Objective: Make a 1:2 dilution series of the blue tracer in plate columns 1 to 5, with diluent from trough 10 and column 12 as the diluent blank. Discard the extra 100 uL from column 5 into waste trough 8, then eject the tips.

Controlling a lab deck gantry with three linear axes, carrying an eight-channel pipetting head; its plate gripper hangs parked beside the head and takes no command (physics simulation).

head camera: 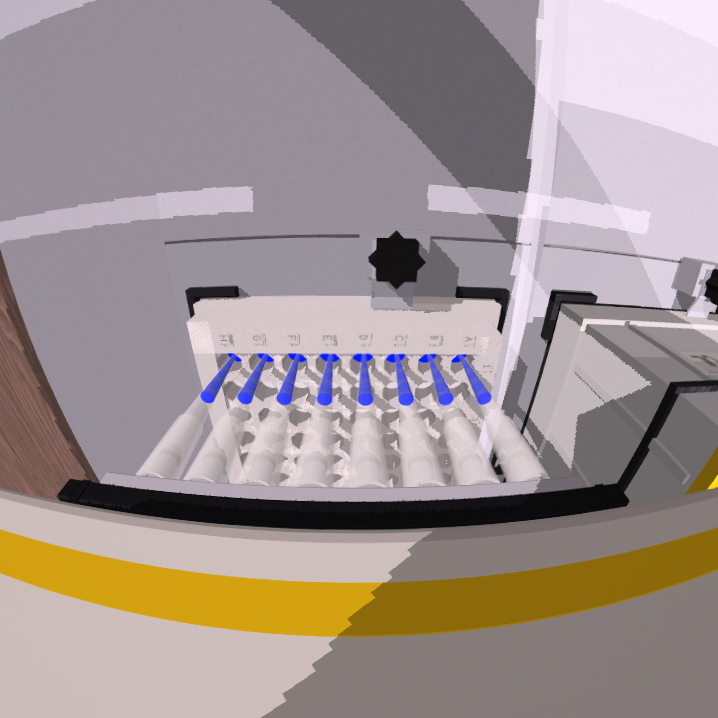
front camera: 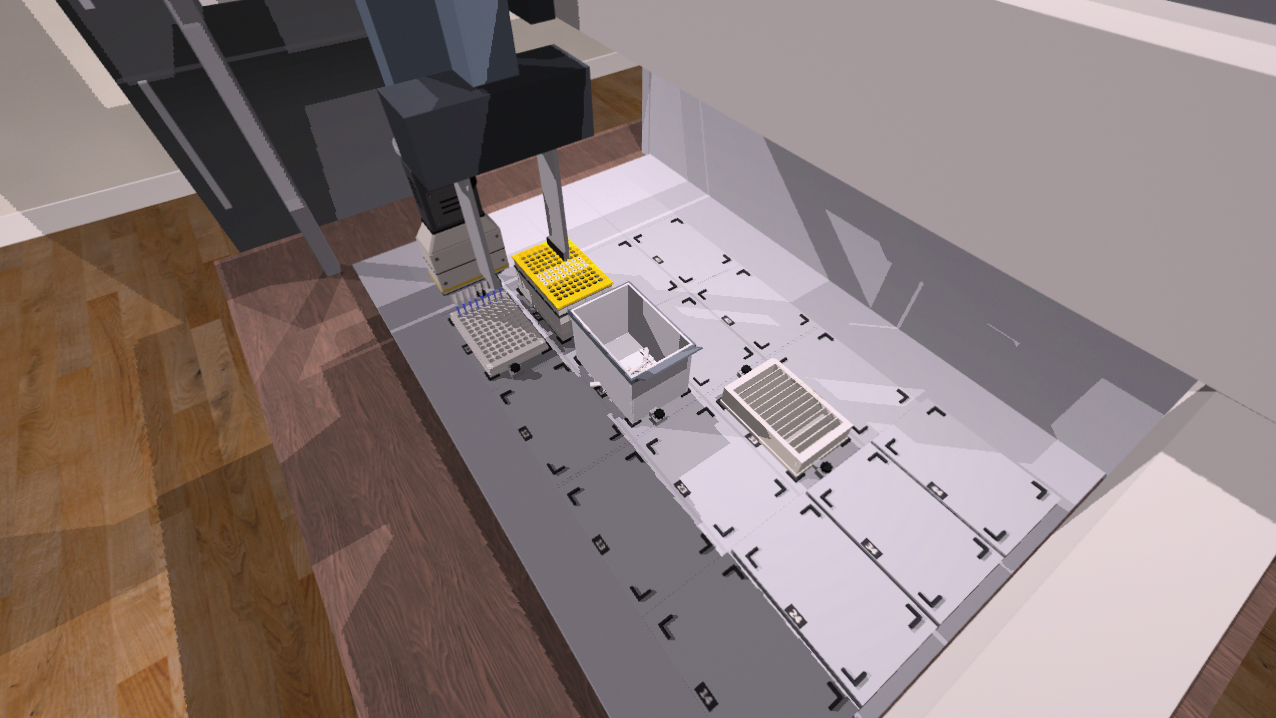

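Observation:
The pipetting head (front camera: pixel 459 250) stands low over the far end of the white well plate (front camera: pixel 502 337) (head camera: pixel 348 314). Its eight tips (head camera: pixel 365 428) are on, with blue liquid in their lower parts. Their ends reach the column 1 wells beside the letters A to H, where blue shows; how deep they sit is hard to tell. The other wells in view show no blue. The pale trough block (front camera: pixel 785 412) stands right of the middle of the deck; liquid in its troughs cannot be made out. My parked plate gripper (front camera: pixel 526 269) hangs open and empty beside the head.
The yellow tip rack (front camera: pixel 571 291) stands right beside the plate, with white tips in some of its rows. The tall open bin (front camera: pixel 660 392) stands in front of the rack, with loose white tips inside. Black corner brackets mark the deck positions.

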